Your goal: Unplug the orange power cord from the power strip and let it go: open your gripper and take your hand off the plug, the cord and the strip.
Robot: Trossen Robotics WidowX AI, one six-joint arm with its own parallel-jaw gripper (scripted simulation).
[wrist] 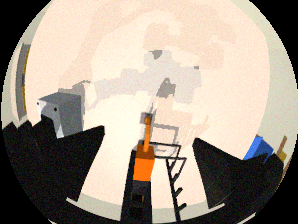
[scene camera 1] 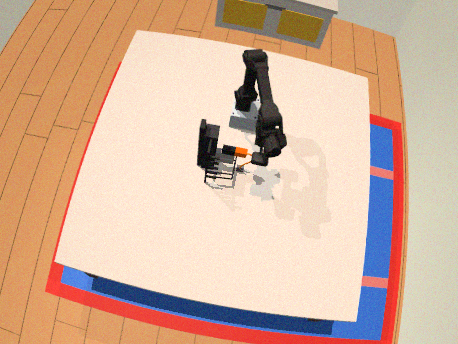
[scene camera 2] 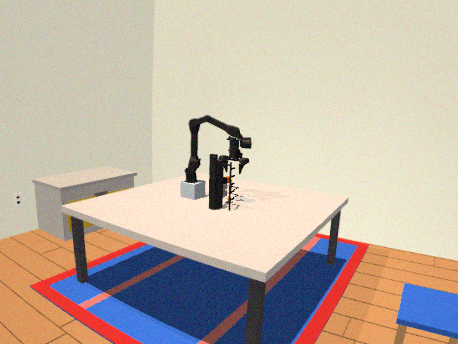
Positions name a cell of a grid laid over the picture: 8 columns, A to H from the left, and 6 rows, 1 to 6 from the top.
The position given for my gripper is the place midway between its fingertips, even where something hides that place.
My gripper (wrist: E4) is open and holds nothing. Further things: an orange plug (wrist: D5).
